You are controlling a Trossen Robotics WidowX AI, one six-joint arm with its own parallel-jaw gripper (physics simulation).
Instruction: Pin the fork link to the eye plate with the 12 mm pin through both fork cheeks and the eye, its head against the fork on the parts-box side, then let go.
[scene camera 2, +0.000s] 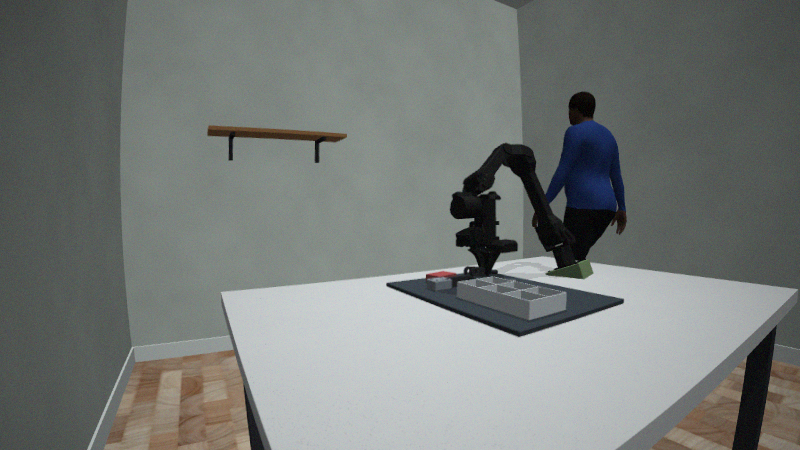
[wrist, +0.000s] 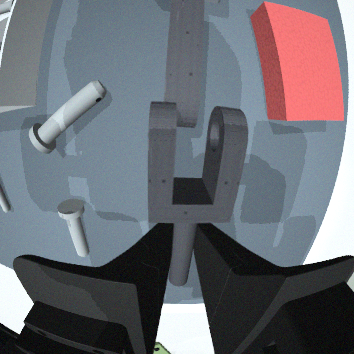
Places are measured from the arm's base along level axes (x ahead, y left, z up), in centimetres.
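Pixels of known places: gripper, fingertip midpoint: [scene camera 2: 485, 275] [wrist: 182, 222]; arm's base, link origin: [scene camera 2: 567, 265].
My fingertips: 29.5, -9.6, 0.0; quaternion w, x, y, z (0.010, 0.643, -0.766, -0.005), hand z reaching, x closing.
Note:
Ahead of a thing's pixels: the offset from my fingertips to its top centre, as dx, dy, dz. Level surfaces: height alone.
My gripper [scene camera 2: 485, 272] [wrist: 182, 222] is shut on the round stem of the dark grey fork link @(+1.0, -0.2, +2.9) [wrist: 161, 165]. The fork's two cheeks point away from the fingers, and a hole shows in the right cheek. The grey eye plate [wrist: 185, 55] is seen edge-on as a long bar beyond the fork. Its near end shows at the gap between the cheek tips; its eye hole is not visible, and the height between the two is hard to judge. A thicker headed pin @(+6.9, +5.6, +0.5) [wrist: 70, 114] lies left of the fork, its head towards the lower left. A thinner headed pin @(-0.7, +7.3, +0.3) [wrist: 76, 230] is nearer the left finger.
The grey parts box @(+15.4, +18.0, +2.0) [scene camera 2: 497, 300] [wrist: 22, 55] with compartments stands on the dark mat @(dz -1.5) [scene camera 2: 419, 288] [wrist: 125, 165], left in the wrist view. A red block @(+8.6, -8.2, +0.6) [scene camera 2: 440, 274] [wrist: 310, 70] is at the right there. A small grey block @(+15.5, -2.2, +0.9) [scene camera 2: 439, 284] and a green wedge [scene camera 2: 579, 270] also show.

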